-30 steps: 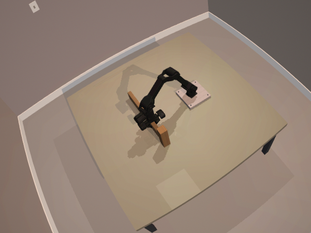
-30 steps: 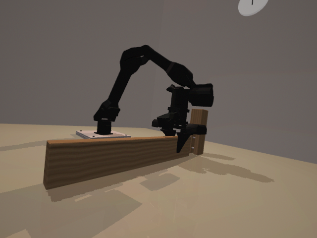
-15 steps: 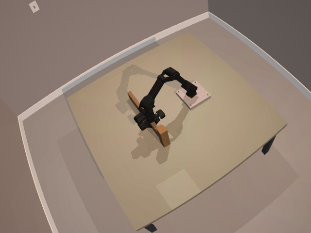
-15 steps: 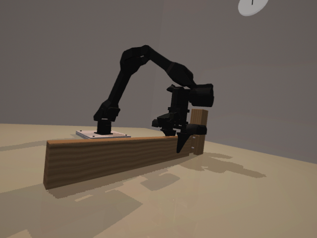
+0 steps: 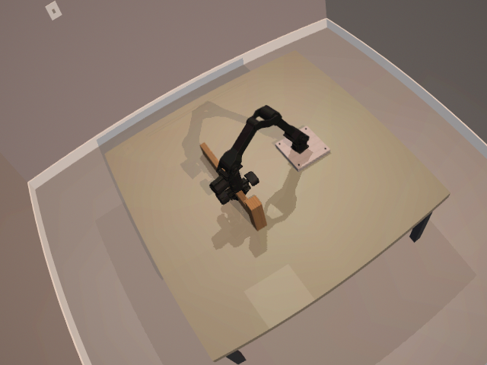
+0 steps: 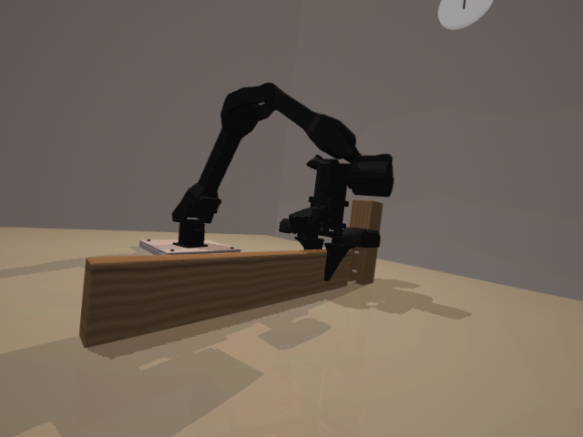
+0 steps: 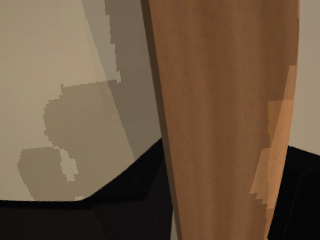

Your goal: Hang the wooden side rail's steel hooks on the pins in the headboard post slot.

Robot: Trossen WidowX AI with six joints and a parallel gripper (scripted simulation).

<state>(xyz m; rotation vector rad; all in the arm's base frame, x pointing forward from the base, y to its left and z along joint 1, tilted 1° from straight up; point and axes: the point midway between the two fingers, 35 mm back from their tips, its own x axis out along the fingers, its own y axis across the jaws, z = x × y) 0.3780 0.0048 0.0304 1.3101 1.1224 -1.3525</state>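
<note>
Right now my gripper tip is 140 mm to the right of the headboard post, 60 mm below it and 30 mm short of it.
</note>
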